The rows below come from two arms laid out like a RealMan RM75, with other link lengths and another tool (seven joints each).
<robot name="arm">
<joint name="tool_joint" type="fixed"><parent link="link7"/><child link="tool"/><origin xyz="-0.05 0.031 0.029" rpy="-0.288 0 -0.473"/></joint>
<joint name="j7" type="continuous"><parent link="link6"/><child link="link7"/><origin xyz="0 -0.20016 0" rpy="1.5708 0 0"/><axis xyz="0 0 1"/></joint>
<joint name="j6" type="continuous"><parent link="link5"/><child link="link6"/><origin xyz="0 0 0" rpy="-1.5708 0 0"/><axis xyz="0 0 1"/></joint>
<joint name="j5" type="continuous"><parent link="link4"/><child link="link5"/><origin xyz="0 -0.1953 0" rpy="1.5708 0 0"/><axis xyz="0 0 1"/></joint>
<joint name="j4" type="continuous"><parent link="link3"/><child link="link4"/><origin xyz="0 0 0" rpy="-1.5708 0 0"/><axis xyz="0 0 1"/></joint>
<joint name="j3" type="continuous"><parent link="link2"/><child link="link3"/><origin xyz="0 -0.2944 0" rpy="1.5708 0 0"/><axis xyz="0 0 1"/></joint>
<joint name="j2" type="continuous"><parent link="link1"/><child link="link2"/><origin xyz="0 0 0" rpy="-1.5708 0 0"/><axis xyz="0 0 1"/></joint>
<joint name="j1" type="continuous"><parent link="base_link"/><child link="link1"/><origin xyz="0 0 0.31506" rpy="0 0 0"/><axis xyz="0 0 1"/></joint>
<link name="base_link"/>
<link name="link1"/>
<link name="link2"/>
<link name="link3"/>
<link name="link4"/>
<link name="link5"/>
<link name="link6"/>
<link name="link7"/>
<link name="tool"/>
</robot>
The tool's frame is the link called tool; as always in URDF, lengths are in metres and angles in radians. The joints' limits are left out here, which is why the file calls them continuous.
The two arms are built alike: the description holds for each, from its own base.
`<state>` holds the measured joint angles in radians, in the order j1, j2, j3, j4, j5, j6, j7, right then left.
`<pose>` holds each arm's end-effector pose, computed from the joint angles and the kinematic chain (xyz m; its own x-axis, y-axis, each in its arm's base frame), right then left.
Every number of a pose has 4 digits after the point.
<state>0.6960 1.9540 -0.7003 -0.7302 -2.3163 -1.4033 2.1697 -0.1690 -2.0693 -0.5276 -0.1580 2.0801 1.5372 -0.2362</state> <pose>0.2334 0.4633 0.0426 0.8544 -0.4757 -0.2090 -0.4958 -0.8668 -0.0542 -0.3695 0.3134 0.0092 0.2126 -0.0799 0.9739 0.8618 -0.4543 -0.2254</pose>
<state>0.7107 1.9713 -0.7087 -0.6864 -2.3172 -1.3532 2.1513 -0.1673 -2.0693 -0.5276 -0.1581 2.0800 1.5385 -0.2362</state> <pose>0.2317 0.4657 0.0274 0.8545 -0.4760 -0.2079 -0.4957 -0.8668 -0.0530 -0.3698 0.3128 0.0094 0.2124 -0.0806 0.9738 0.8622 -0.4536 -0.2256</pose>
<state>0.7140 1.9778 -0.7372 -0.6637 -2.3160 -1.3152 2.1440 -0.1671 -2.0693 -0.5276 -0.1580 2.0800 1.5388 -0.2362</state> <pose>0.2342 0.4659 0.0173 0.8591 -0.4758 -0.1886 -0.4934 -0.8678 -0.0586 -0.3698 0.3127 0.0094 0.2125 -0.0808 0.9738 0.8622 -0.4535 -0.2258</pose>
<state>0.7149 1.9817 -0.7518 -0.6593 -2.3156 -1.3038 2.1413 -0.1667 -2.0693 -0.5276 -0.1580 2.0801 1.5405 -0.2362</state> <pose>0.2343 0.4651 0.0127 0.8631 -0.4726 -0.1781 -0.4887 -0.8705 -0.0587 -0.3696 0.3126 0.0096 0.2123 -0.0819 0.9738 0.8617 -0.4542 -0.2261</pose>
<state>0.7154 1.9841 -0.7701 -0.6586 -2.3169 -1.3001 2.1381 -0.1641 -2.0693 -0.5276 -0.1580 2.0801 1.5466 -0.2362</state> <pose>0.2340 0.4629 0.0083 0.8698 -0.4662 -0.1615 -0.4795 -0.8758 -0.0544 -0.3693 0.3116 0.0105 0.2116 -0.0859 0.9736 0.8608 -0.4554 -0.2273</pose>
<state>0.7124 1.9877 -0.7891 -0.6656 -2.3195 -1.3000 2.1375 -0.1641 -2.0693 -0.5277 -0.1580 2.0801 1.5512 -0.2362</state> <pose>0.2343 0.4601 0.0043 0.8763 -0.4597 -0.1441 -0.4704 -0.8810 -0.0507 -0.3684 0.3116 0.0111 0.2109 -0.0894 0.9734 0.8592 -0.4579 -0.2282</pose>
